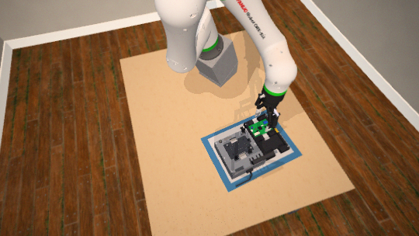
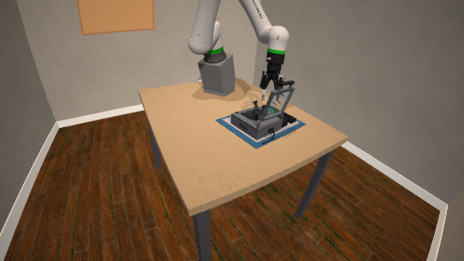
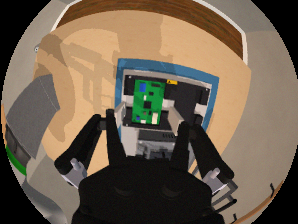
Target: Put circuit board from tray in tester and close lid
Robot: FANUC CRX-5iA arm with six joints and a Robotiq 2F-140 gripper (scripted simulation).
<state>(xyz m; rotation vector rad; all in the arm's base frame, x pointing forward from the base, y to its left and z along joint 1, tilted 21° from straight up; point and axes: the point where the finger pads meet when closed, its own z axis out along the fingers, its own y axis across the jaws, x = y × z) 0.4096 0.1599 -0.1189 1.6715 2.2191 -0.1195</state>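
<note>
My hand is 8 cm above the circuit board. Also, from my hand: tester lid 22 cm ahead, 12 cm to the right, 9 cm above; tester 12 cm ahead, 11 cm to the right, 2 cm above.
</note>
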